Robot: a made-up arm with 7 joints. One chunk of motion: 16 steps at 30 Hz.
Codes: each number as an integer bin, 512 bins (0 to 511) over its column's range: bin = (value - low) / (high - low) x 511, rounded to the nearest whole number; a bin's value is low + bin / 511 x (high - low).
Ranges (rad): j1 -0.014..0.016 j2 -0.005..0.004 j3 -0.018..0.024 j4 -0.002..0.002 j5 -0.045..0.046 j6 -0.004..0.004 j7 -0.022..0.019
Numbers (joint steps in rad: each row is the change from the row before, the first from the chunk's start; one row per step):
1: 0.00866 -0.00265 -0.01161 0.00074 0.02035 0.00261 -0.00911
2: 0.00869 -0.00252 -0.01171 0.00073 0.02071 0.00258 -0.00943
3: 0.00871 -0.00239 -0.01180 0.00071 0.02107 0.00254 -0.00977
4: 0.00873 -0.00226 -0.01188 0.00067 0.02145 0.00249 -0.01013
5: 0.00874 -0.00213 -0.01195 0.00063 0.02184 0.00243 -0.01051
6: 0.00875 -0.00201 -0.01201 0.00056 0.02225 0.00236 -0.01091
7: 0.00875 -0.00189 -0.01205 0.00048 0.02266 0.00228 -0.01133
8: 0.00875 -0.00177 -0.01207 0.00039 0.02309 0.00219 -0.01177
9: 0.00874 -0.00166 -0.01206 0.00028 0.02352 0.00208 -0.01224
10: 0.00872 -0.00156 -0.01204 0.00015 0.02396 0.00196 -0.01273
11: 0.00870 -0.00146 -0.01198 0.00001 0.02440 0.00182 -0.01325
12: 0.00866 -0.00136 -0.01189 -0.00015 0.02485 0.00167 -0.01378
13: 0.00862 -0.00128 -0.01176 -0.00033 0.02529 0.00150 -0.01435
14: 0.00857 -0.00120 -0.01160 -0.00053 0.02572 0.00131 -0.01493
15: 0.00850 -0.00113 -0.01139 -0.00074 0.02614 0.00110 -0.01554
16: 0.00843 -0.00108 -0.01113 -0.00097 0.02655 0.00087 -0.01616
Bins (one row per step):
1: 386 133 78 350 367 422 161
2: 386 141 77 349 369 420 157
3: 387 148 75 346 371 418 152
4: 387 156 74 341 373 415 148
5: 387 163 74 336 375 411 143
6: 388 170 73 327 378 406 138
7: 388 177 72 317 380 401 133
8: 388 183 72 305 382 395 128
9: 387 190 72 291 385 388 122
10: 387 195 73 275 387 381 116
11: 387 201 73 257 390 372 109
12: 386 207 74 236 392 362 102
13: 385 211 76 213 395 351 95
14: 384 216 78 188 397 339 88
15: 383 220 80 161 399 326 81
16: 382 223 84 132 402 311 73

